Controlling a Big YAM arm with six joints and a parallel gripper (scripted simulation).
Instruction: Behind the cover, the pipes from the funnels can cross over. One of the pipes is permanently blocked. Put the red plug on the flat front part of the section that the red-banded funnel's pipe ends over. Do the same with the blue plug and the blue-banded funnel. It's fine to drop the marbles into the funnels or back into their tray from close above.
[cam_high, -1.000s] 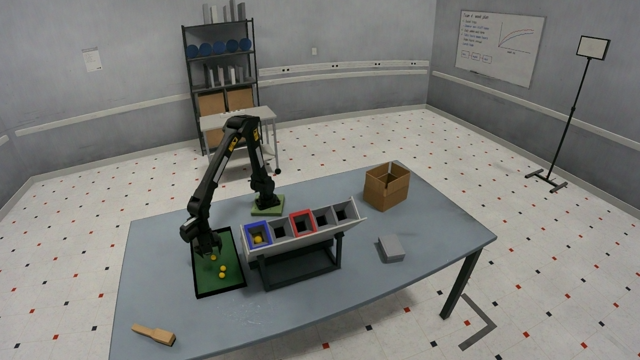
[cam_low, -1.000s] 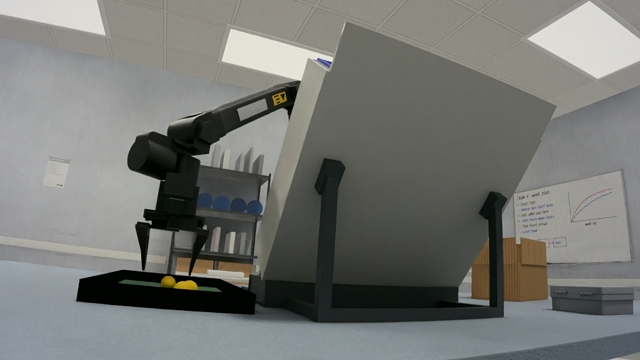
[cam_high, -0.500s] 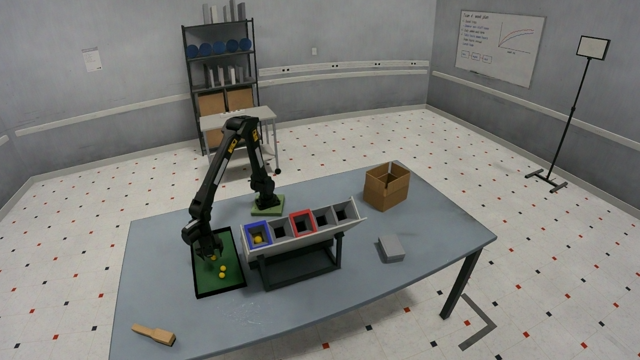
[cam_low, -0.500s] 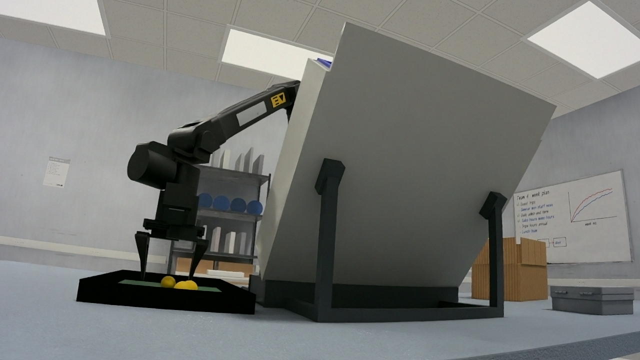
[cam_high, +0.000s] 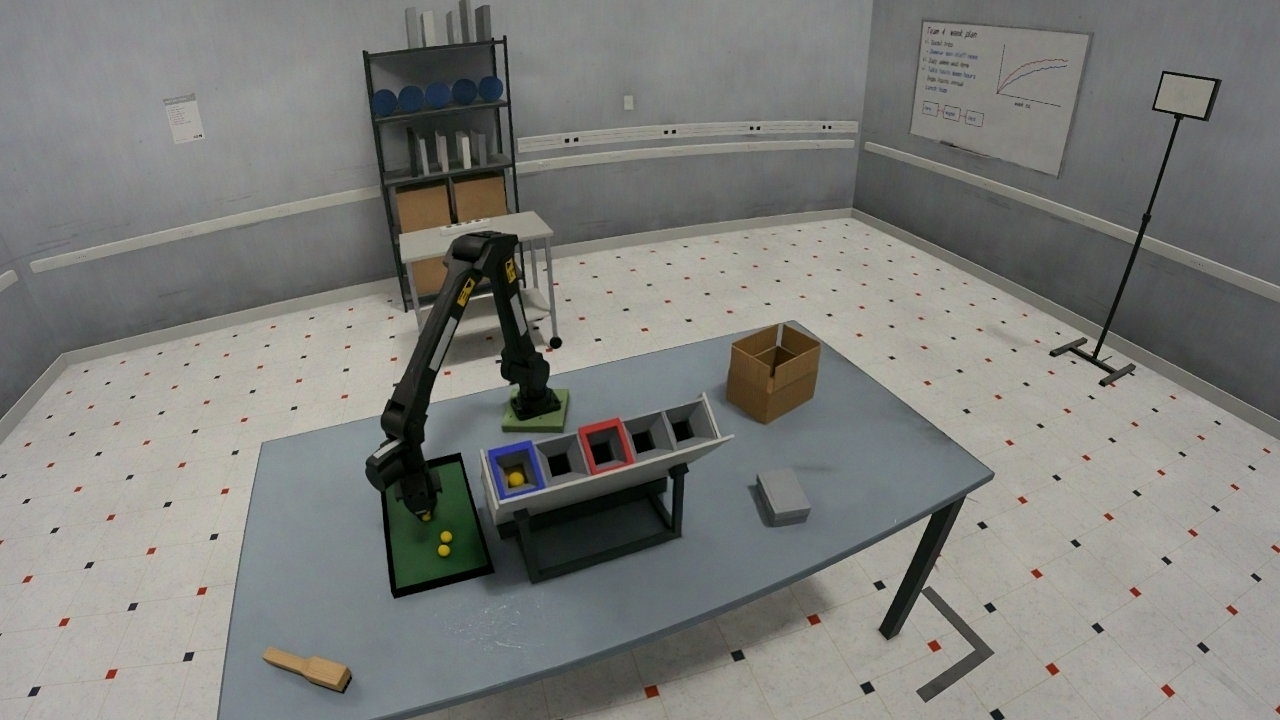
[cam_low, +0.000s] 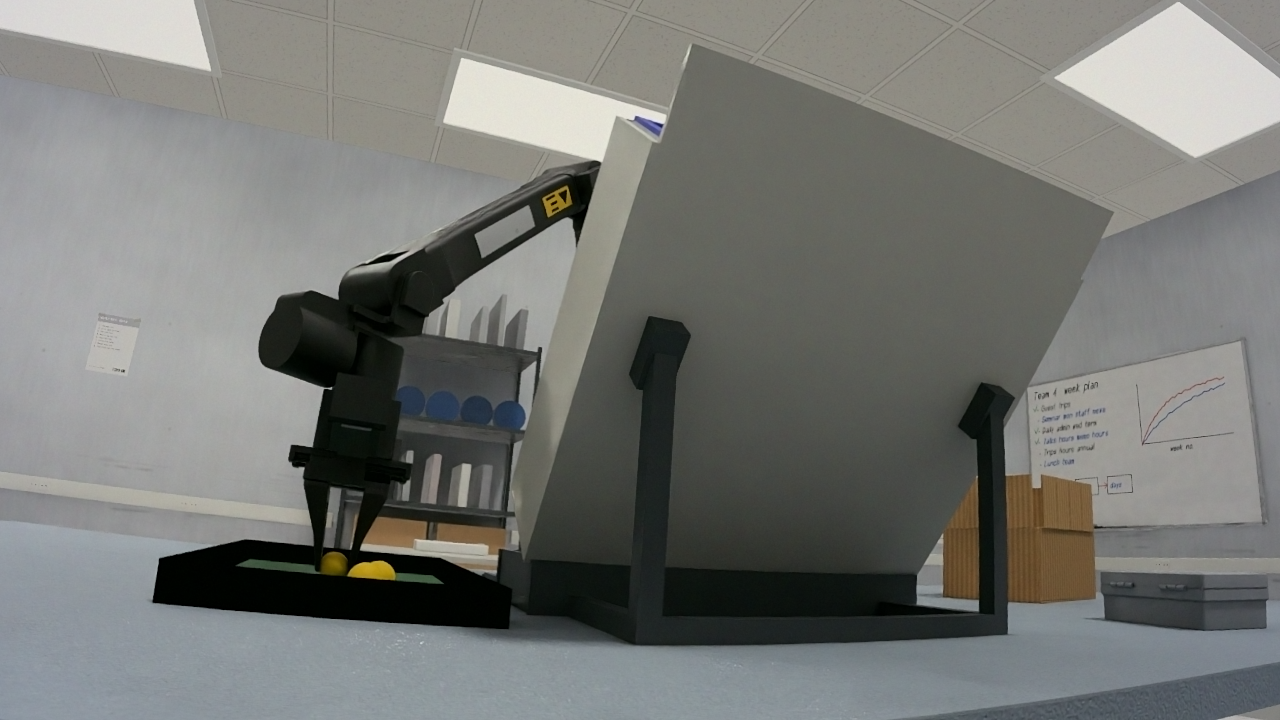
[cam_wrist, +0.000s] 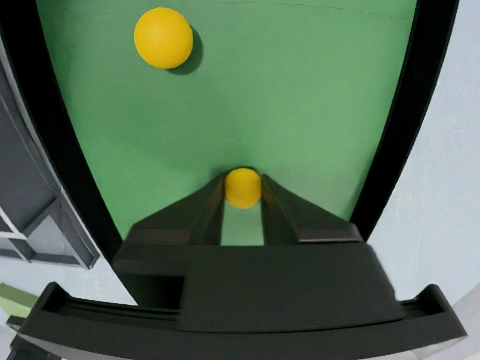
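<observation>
My hand is 10 mm to the right of the green tray, 10 mm short of it and 10 mm above it. From my hand the other things lie so: blue band: 300 mm above, 290 mm ahead, 170 mm to the left; cover: 330 mm to the left, 190 mm above, 150 mm ahead; red band: 320 mm to the left, 300 mm above, 290 mm ahead.
</observation>
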